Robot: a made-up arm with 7 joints.
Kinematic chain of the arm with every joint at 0, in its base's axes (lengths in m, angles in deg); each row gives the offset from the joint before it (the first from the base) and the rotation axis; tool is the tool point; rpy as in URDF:
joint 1: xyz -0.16 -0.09 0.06 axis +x
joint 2: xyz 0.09 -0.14 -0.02 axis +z
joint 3: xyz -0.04 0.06 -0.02 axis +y
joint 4: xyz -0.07 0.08 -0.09 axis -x
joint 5: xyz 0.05 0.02 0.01 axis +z
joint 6: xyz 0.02 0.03 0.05 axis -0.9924 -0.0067 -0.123
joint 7: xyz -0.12 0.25 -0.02 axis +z
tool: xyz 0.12 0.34 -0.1 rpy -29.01 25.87 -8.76
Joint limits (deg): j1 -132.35..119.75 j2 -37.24..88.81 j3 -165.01..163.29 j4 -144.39..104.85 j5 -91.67..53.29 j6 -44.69..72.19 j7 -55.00..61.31
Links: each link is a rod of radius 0.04 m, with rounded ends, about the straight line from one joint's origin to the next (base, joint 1, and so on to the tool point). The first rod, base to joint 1, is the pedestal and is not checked.
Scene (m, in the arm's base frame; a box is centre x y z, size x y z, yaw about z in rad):
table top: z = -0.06
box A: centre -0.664 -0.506 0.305 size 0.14 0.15 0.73 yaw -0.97
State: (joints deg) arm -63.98 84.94 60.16 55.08 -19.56 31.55 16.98
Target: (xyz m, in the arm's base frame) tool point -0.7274 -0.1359 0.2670
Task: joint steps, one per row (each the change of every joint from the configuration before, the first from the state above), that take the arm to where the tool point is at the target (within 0.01 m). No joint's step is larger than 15 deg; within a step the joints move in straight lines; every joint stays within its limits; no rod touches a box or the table.
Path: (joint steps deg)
1: -9.95 -13.05 14.36 -5.72 8.32 6.05 -9.06
2: -9.94 -13.05 14.36 -5.73 8.31 6.05 -9.07
3: -9.95 -13.05 14.37 -5.72 8.32 6.05 -9.06
4: 8.48 -13.10 3.87 2.44 -2.66 -4.53 -8.21
5: 8.48 -13.10 3.87 2.45 -2.67 -4.52 -8.20

